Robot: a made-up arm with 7 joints.
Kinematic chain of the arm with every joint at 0, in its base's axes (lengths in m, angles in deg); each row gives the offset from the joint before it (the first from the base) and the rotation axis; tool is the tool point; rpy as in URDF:
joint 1: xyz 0 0 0.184 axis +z
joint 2: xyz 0 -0.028 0.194 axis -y
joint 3: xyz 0 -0.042 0.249 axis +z
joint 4: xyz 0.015 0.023 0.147 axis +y
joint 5: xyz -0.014 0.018 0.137 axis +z
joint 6: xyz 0 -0.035 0.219 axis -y
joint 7: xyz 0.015 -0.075 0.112 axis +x
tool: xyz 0 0 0 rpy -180 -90 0
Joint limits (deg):
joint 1: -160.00..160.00
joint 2: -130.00..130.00
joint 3: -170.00..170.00
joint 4: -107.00..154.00
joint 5: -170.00..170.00
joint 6: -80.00..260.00
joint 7: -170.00..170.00
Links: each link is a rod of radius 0.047 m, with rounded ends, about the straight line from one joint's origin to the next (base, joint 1, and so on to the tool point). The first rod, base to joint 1, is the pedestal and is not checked.
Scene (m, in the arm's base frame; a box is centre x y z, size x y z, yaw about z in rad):
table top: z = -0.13
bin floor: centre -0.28 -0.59 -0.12 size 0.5 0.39 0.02 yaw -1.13
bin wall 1: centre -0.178 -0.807 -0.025 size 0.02 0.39 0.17 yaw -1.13
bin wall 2: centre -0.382 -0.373 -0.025 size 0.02 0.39 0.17 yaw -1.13
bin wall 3: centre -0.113 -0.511 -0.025 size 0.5 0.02 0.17 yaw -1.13
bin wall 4: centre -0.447 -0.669 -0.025 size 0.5 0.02 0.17 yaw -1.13
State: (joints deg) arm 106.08 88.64 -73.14 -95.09 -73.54 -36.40 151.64
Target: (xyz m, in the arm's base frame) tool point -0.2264 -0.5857 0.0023
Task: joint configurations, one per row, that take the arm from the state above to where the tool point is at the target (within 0.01 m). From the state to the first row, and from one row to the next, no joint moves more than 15 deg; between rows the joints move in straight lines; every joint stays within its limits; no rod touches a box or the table.
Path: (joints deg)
1: 102.08 92.85 -71.23 -82.19 -71.03 -33.82 151.64
2: 98.09 97.05 -69.33 -69.29 -68.52 -31.24 151.64
3: 94.09 101.26 -67.42 -56.39 -66.01 -28.67 151.64
4: 90.09 105.47 -65.51 -43.49 -63.49 -26.09 151.64

